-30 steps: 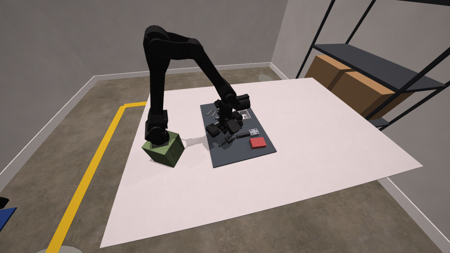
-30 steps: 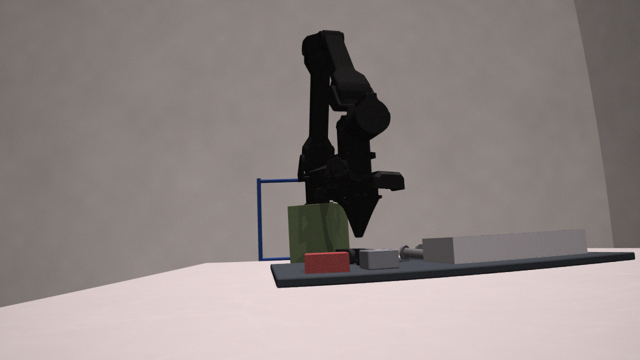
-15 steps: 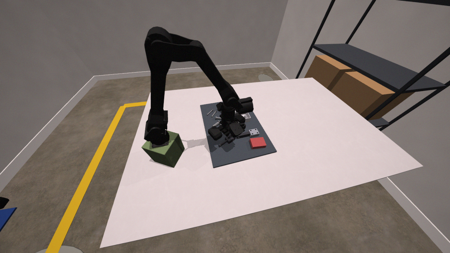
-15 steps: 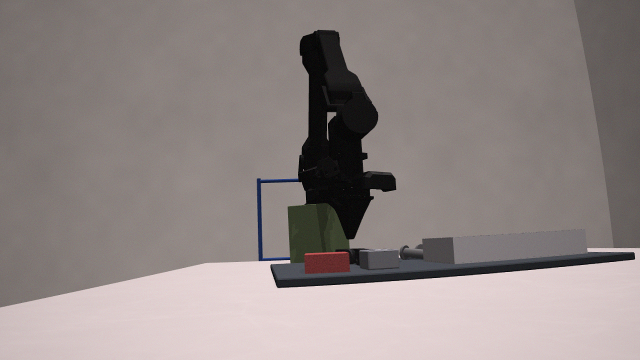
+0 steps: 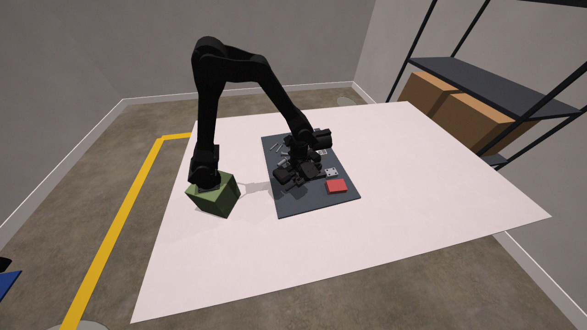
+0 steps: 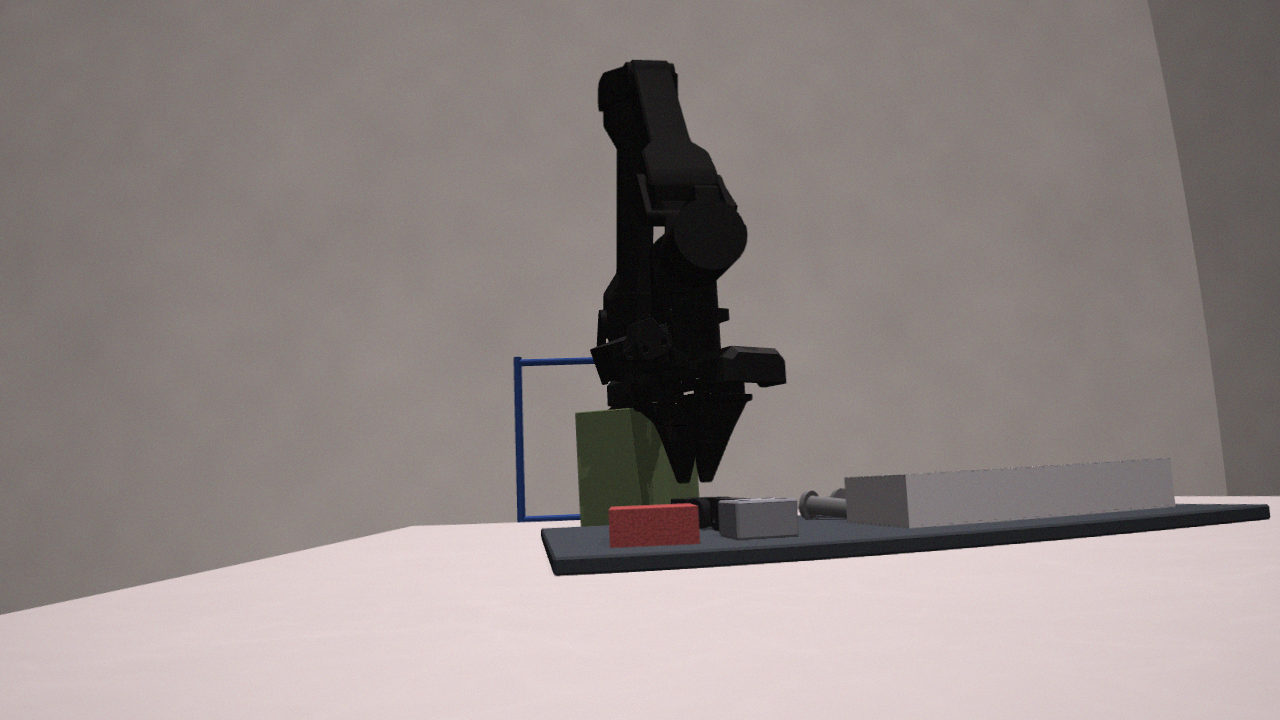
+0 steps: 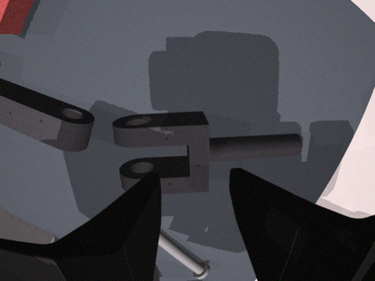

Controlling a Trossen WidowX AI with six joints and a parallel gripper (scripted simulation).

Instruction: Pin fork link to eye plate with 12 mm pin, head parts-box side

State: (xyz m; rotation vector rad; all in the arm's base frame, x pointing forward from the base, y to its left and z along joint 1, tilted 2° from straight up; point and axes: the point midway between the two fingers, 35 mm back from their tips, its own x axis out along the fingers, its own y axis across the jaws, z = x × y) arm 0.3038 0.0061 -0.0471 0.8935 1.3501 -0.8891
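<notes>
The fork link is 6 cm below my hand. Also, from my hand: grey mount: 16 cm ahead, 5 cm below, 1 cm to the left; dark mat: 11 cm to the left, 8 cm below, 6 cm ahead; eye plate: 8 cm ahead, 6 cm below, 1 cm to the left.
</notes>
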